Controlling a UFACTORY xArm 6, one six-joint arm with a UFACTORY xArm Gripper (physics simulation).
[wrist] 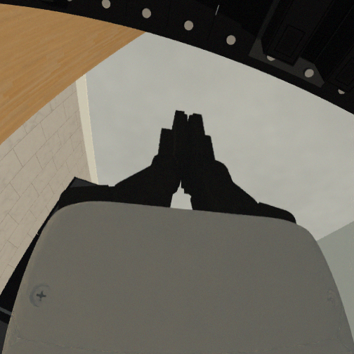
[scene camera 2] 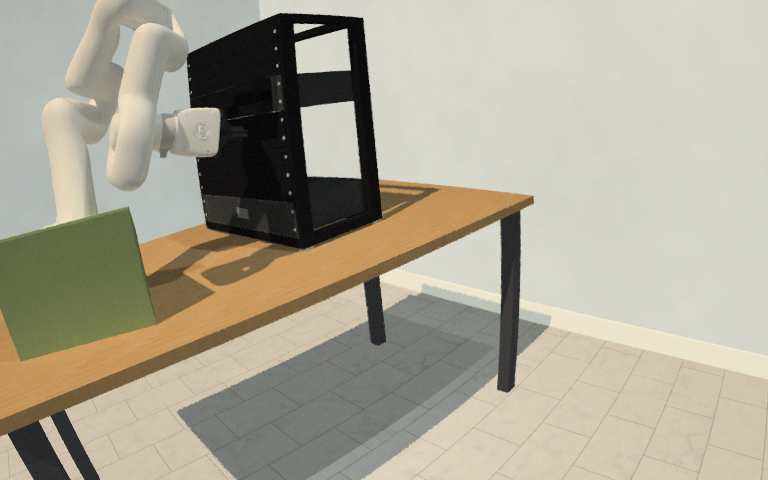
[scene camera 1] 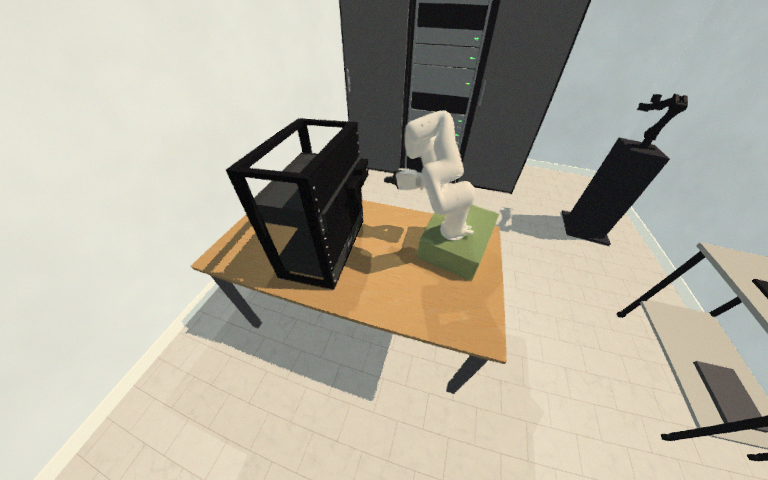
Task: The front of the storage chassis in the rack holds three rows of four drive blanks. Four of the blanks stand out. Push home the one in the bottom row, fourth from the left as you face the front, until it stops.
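Seen in the pictures: gripper, fingertip midpoint: [scene camera 2: 245, 133] [scene camera 1: 384, 179]; arm's base at its link origin: [scene camera 2: 81, 235] [scene camera 1: 453, 229].
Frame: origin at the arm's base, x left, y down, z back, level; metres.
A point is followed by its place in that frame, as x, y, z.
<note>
The black rack [scene camera 1: 259, 226] @(0.480, -0.179, -0.689) [scene camera 2: 291, 113] @(-0.058, -0.161, -0.533) [wrist: 167, 23] stands on the table, its dark front facing the arm. At the upper right of the wrist view, dark boxy fronts [wrist: 289, 40] beside the row of screws look like drive blanks; which row or column they belong to I cannot tell. In the scene views the chassis front is too dark to tell single blanks apart, so the bottom-row fourth blank is not identifiable. My gripper [scene camera 1: 388, 180] @(-0.087, -0.134, -0.397) [scene camera 2: 244, 133] @(-0.087, -0.134, -0.397) [wrist: 183, 130] is shut and empty, its fingertips together. It is level with the upper part of the rack, apart from its front.
The arm stands on a green block [scene camera 1: 447, 257] @(0.115, 0.082, 0.010) [scene camera 2: 79, 288] @(-0.167, 0.064, 0.032) on the wooden table [scene camera 1: 396, 305] @(0.399, 0.172, -0.143) [scene camera 2: 339, 254] @(-0.146, 0.172, -0.566). Grey cabinets [scene camera 1: 376, 84] stand behind the table. A black pedestal [scene camera 1: 617, 189] with a small arm and a shelved bench [scene camera 1: 673, 350] are at the right.
</note>
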